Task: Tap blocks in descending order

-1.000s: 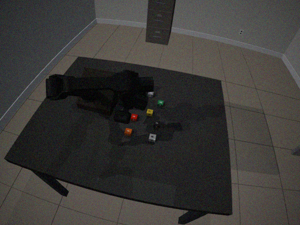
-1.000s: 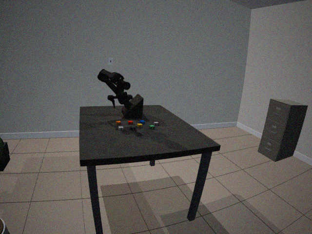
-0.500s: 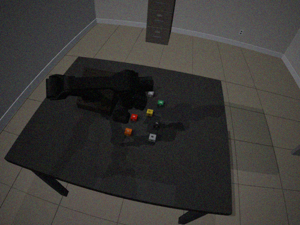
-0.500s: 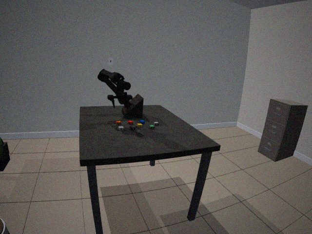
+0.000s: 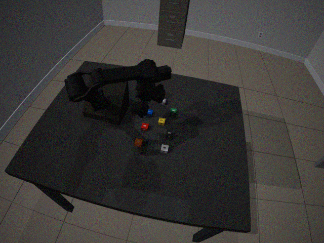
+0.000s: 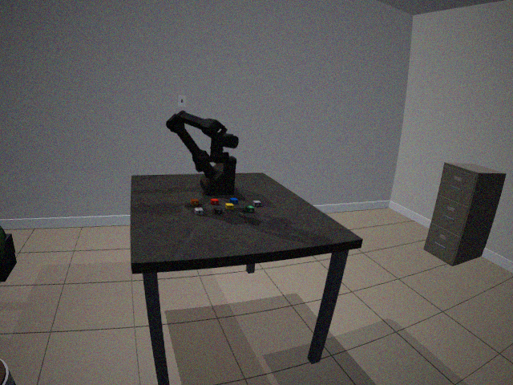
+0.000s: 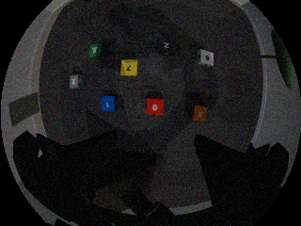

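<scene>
Now: the green block 130 mm ahead of my gripper tip, 130 mm to the left of it and 120 mm below it. The rest, counted from my gripper tip: red block: 10 mm ahead, 120 mm below; then yellow block: 80 mm ahead, 50 mm to the left, 120 mm below; then orange block: 10 mm behind, 100 mm to the right, 120 mm below.
</scene>
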